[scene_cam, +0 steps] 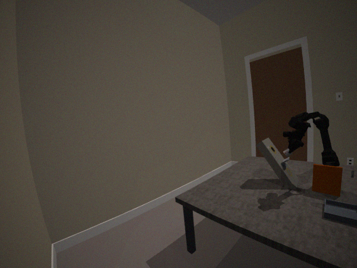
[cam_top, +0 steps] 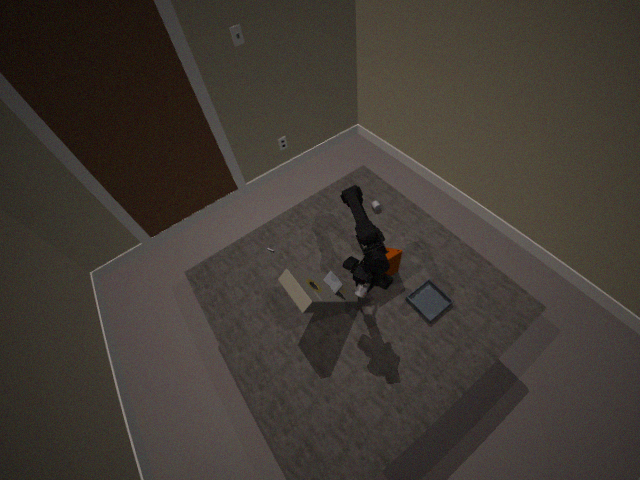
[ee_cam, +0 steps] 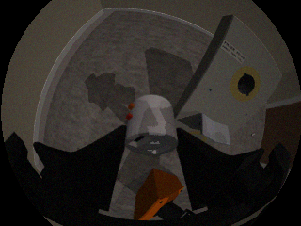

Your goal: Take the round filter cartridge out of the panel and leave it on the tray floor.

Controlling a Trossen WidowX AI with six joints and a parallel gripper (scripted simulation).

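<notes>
Now: the grey tray 280 mm behind my gripper tip, 150 mm to the left of it and 270 mm below it. The rest, counted from my gripper tip: round filter cartridge right at my gripper tip; then service panel 100 mm ahead, 140 mm to the right, 100 mm below.
</notes>
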